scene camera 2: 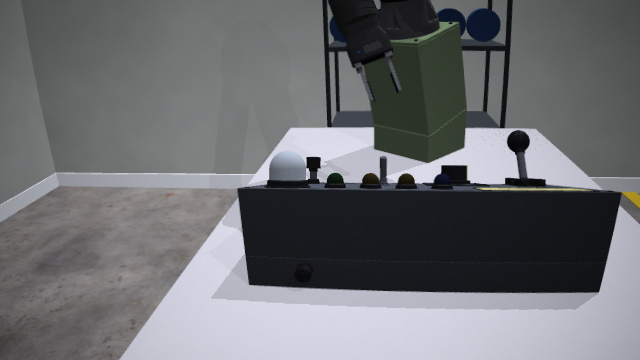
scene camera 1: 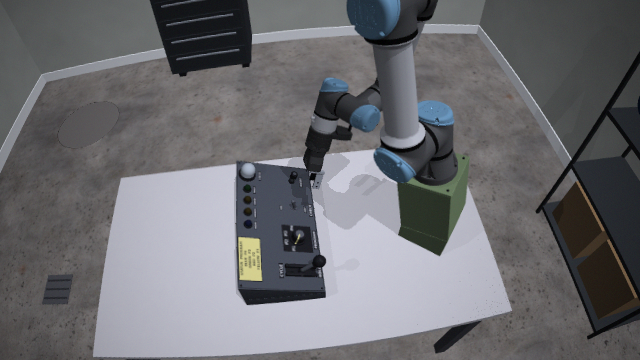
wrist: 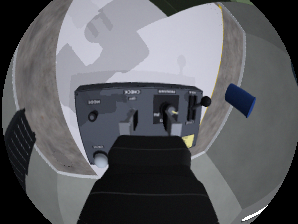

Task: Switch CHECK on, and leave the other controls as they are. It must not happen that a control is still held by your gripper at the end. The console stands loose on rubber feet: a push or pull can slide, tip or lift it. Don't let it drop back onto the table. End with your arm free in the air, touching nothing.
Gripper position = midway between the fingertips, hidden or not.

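Dark console at point(scene camera 1: 268, 263), point(scene camera 2: 415, 237) and point(wrist: 113, 102). The gripper at point(scene camera 1: 314, 184), point(scene camera 2: 386, 96) and point(wrist: 150, 116).
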